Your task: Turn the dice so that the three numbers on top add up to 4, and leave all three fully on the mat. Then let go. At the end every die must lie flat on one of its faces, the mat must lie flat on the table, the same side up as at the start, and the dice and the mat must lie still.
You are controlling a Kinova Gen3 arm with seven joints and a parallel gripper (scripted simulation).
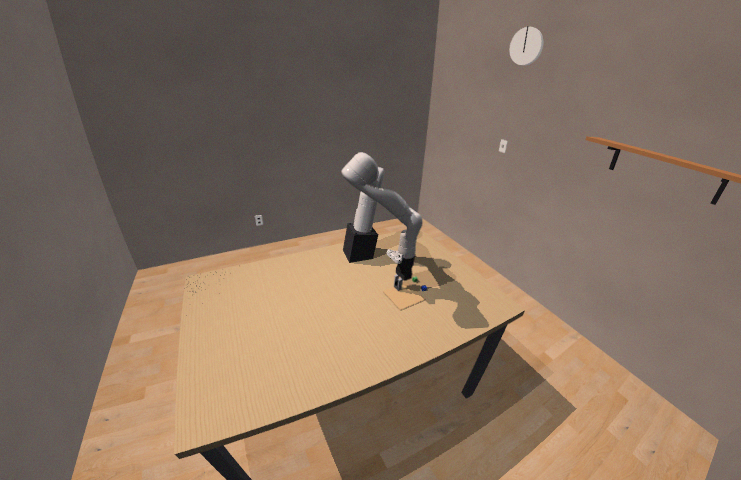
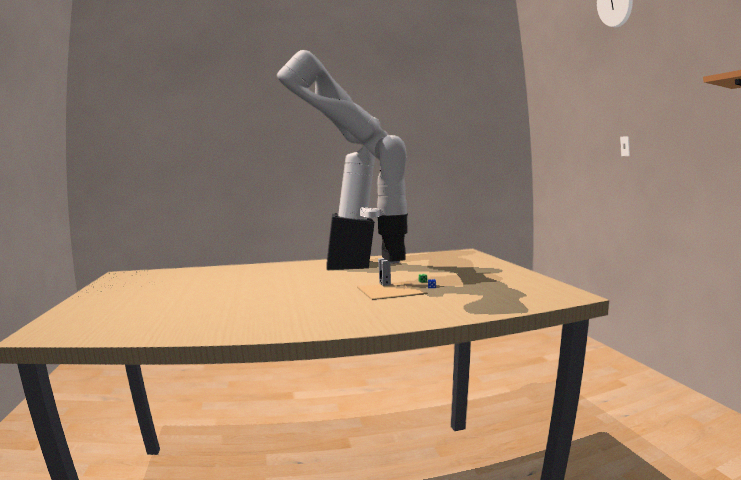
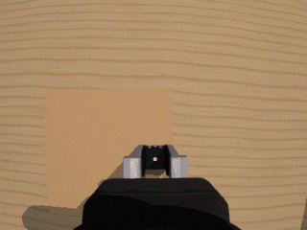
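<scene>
The black die is 10 mm below my hand. From my hand the other things lie so: tan mat 50 mm ahead, 20 mm below; then blue die 100 mm to the left, 70 mm ahead, 10 mm below; then green die 110 mm to the left, 10 mm below, 10 mm behind.
</scene>
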